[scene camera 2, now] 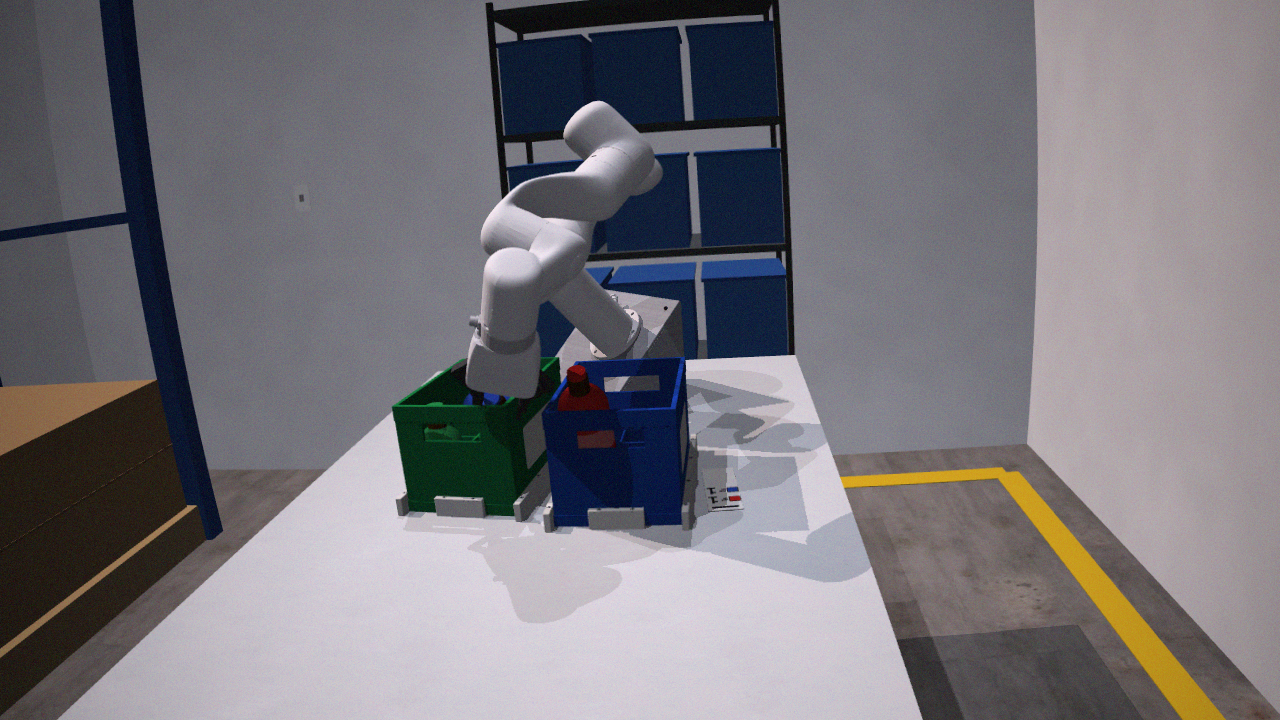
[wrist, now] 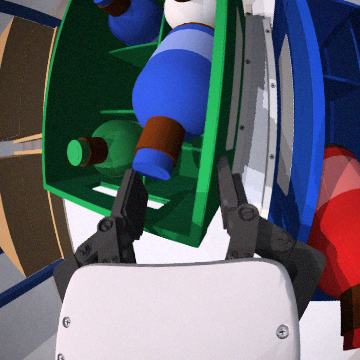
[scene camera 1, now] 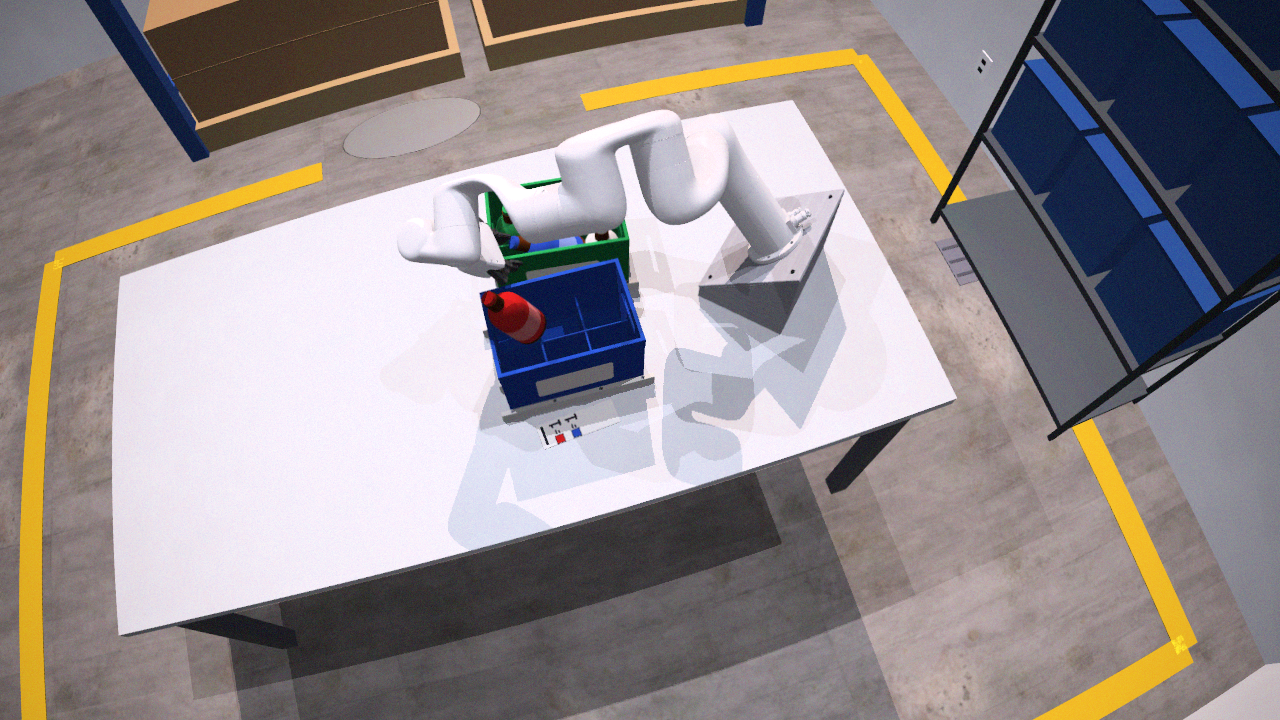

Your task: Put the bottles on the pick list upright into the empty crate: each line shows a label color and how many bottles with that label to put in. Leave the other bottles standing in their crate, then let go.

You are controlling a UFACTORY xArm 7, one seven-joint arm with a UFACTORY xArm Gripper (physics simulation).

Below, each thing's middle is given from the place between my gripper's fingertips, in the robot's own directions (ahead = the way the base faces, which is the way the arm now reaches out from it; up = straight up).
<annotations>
Right now the red bottle (scene camera 1: 507,311) is 40 mm ahead of my hand and 130 mm to the left of it. The rest, counted from my hand: pick list (scene camera 1: 590,419) 10 mm behind, 330 mm to the left, 160 mm below; green bottle (wrist: 110,149) 30 mm behind, 110 mm to the right, 70 mm below.
</annotations>
